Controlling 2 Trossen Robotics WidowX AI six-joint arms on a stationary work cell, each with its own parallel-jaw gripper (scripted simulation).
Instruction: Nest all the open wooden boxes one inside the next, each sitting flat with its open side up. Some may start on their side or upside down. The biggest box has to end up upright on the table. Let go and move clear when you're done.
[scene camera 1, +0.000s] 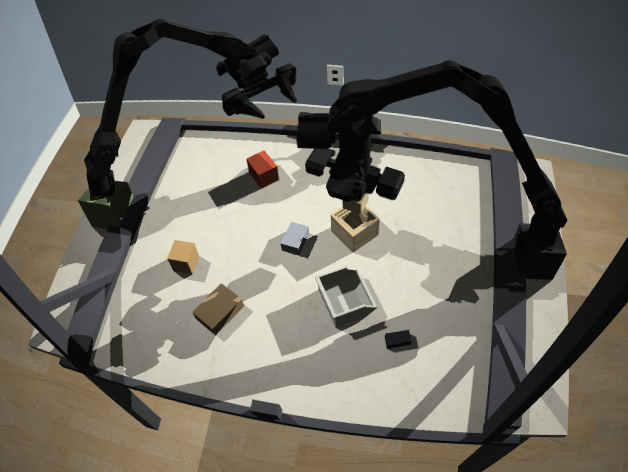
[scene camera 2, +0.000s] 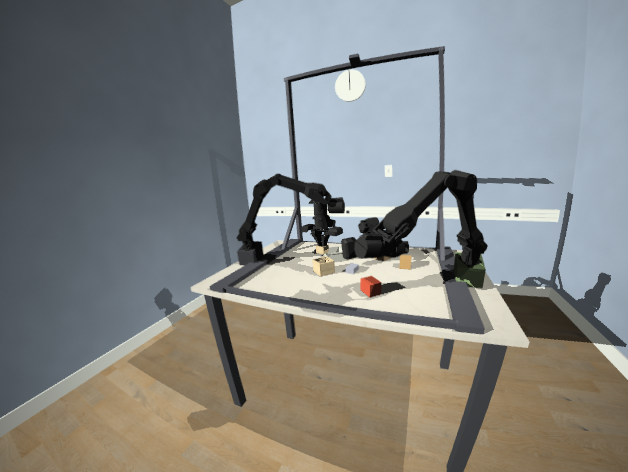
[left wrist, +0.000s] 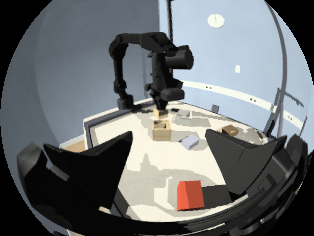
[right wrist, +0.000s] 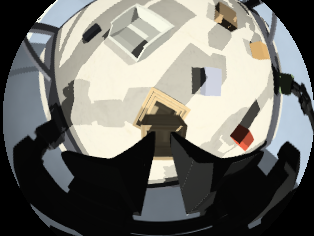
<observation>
I see my left gripper (scene camera 1: 280, 109), my right gripper (scene camera 1: 355, 199) and a grey open tray (scene camera 1: 346, 289).
My left gripper also shows in the left wrist view (left wrist: 170, 134). My right gripper shows as well in the left wrist view (left wrist: 161, 112) and in the right wrist view (right wrist: 162, 135).
</observation>
